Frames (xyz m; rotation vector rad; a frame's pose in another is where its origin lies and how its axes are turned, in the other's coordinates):
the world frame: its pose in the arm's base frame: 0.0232 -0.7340 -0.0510 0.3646 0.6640 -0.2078
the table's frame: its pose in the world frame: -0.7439 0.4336 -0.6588 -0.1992 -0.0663 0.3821
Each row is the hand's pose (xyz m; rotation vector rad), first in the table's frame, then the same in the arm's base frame.
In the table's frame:
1: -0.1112 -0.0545 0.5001 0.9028 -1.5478 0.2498
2: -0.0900 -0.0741 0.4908 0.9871 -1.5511 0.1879
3: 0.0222 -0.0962 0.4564 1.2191 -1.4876 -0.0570
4: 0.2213 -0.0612 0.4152 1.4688 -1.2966 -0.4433
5: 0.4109 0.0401 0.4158 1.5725 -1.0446 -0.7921
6: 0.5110 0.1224 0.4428 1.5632 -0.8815 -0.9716
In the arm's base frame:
1: -0.6129 -0.2109 0.5016 1.2409 -1.0077 -0.0684
2: -0.5976 -0.2216 0.4778 1.3000 -1.0012 -0.1499
3: -0.5186 -0.2050 0.3898 1.4428 -0.9033 -0.4325
4: -0.3768 -0.1101 0.2738 1.5584 -0.6703 -0.8392
5: -0.2291 0.0358 0.2179 1.5475 -0.3882 -1.1676
6: -0.1406 0.1342 0.2195 1.4828 -0.2110 -1.3157

